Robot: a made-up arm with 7 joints. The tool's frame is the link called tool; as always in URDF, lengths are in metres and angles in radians. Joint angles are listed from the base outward.
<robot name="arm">
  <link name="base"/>
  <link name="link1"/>
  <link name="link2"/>
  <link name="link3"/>
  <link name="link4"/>
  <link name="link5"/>
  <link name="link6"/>
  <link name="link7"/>
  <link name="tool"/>
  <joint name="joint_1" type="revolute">
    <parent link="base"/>
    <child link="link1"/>
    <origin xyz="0 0 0.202"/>
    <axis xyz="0 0 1"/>
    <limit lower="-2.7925" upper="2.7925"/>
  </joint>
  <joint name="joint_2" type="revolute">
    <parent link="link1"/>
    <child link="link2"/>
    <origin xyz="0 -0.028 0.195"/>
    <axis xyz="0 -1 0"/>
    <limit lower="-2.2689" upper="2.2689"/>
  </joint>
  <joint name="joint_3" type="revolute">
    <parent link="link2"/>
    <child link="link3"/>
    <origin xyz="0 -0.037 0.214"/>
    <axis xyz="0 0 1"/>
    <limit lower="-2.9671" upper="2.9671"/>
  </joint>
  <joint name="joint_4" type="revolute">
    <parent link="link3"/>
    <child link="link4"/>
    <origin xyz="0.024 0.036 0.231"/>
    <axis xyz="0 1 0"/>
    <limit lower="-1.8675" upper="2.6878"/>
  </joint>
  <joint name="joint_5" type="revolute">
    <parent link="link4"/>
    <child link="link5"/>
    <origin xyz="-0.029 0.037 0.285"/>
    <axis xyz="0 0 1"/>
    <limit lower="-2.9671" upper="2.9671"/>
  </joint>
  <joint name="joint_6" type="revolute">
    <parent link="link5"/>
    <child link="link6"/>
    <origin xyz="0 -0.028 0.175"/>
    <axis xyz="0 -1 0"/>
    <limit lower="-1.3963" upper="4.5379"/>
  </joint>
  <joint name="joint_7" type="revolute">
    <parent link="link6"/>
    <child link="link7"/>
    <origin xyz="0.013 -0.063 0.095"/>
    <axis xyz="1 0 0"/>
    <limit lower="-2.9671" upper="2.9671"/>
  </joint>
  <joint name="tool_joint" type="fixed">
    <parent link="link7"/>
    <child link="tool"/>
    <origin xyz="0 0 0" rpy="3.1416 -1.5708 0"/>
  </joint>
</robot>
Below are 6 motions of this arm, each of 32 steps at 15 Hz.
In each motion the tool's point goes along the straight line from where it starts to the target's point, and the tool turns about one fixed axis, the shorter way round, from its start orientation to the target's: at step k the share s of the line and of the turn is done. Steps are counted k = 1, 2, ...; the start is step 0. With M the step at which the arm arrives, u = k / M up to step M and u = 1 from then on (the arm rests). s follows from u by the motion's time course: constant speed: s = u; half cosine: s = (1 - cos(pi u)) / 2; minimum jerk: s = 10 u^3 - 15 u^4 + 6 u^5.
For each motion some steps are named. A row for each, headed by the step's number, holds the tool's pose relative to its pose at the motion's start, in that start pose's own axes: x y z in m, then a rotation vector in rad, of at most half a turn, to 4 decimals.
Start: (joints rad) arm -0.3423 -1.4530 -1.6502 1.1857 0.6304 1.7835 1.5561
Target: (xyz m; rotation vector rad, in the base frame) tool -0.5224 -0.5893 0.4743 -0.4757 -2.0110 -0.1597
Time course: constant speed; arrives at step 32
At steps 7, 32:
7: 0.1230 0.1636 -0.0630 -0.4691 0.0872 -0.0135
32: 0.5625 0.7477 -0.2880 -2.1446 0.3987 -0.0617

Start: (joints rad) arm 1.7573 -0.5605 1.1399 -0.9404 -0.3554 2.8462 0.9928
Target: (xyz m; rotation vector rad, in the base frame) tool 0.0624 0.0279 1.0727 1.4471 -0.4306 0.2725
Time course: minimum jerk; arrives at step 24
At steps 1, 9, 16, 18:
1: -0.0001 -0.0002 0.0000 0.0001 -0.0007 0.0011
9: -0.0533 -0.0845 -0.0105 0.0588 -0.2821 0.4510
16: -0.1531 -0.2425 -0.0302 0.1687 -0.8098 1.2950
18: -0.1737 -0.2751 -0.0342 0.1915 -0.9188 1.4693

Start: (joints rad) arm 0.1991 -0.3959 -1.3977 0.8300 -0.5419 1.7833 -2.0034
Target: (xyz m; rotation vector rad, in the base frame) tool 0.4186 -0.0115 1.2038 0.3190 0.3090 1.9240
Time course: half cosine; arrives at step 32
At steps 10, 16, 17, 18, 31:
10: -0.0314 0.0287 -0.0217 -0.1887 0.0221 0.5337
16: -0.0706 0.0647 -0.0488 -0.4245 0.0497 1.2008
17: -0.0776 0.0710 -0.0536 -0.4661 0.0545 1.3185
18: -0.0844 0.0773 -0.0583 -0.5073 0.0594 1.4351
31: -0.1409 0.1290 -0.0974 -0.8469 0.0991 2.3959

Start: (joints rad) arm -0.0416 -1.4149 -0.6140 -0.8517 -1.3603 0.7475 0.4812
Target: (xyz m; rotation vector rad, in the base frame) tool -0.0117 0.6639 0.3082 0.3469 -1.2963 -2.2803
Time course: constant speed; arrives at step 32
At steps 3, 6, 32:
3: 0.0159 0.0309 -0.0801 0.0785 0.1502 0.1327
6: 0.0318 0.0618 -0.1603 0.1570 0.3004 0.2654
32: 0.1694 0.3295 -0.8549 0.8376 1.6020 1.4157

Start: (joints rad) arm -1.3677 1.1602 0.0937 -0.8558 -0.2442 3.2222 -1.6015
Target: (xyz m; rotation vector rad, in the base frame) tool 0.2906 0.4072 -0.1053 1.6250 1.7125 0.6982
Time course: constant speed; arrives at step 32
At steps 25, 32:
25: 0.2680 0.0801 0.5372 -0.2306 0.4944 -0.8195
32: 0.3430 0.1025 0.6876 -0.2952 0.6328 -1.0490

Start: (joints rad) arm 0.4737 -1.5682 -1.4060 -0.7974 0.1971 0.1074 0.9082
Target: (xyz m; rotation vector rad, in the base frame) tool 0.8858 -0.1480 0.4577 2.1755 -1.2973 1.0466
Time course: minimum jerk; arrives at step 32
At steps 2, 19, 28, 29, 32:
2: -0.0006 0.0016 0.0009 -0.0015 -0.0012 0.0021
19: -0.1821 0.4698 0.2679 -0.4618 -0.3747 0.6265
28: -0.2668 0.6882 0.3925 -0.6764 -0.5488 0.9177
29: -0.2692 0.6945 0.3961 -0.6826 -0.5538 0.9260
32: -0.2711 0.6994 0.3989 -0.6875 -0.5578 0.9327

